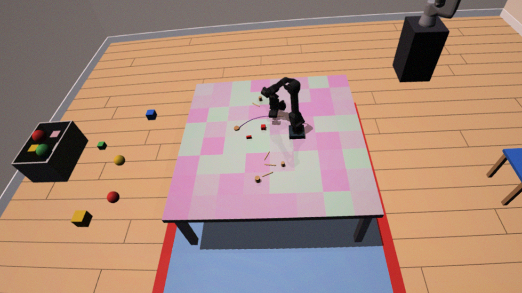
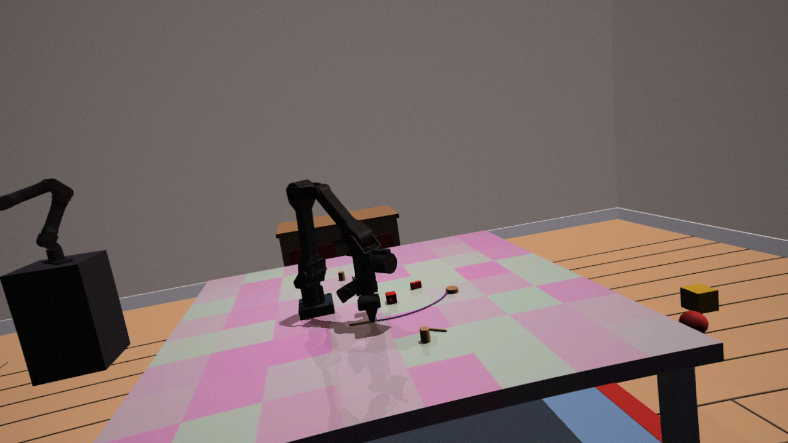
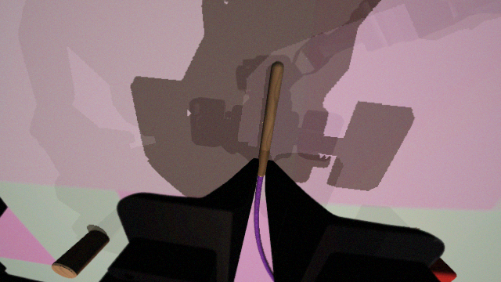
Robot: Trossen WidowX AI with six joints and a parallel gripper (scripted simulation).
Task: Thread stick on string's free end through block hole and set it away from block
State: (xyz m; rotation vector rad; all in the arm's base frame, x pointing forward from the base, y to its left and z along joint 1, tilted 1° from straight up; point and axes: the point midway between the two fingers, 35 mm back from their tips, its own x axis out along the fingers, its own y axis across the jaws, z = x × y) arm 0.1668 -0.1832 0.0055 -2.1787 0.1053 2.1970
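Now: gripper tip 190 mm to the left of the wooden peg, 120 mm short of it and 20 mm below it. Also, from my gripper tip: round wooden button 280 mm ahead, 120 mm to the left.
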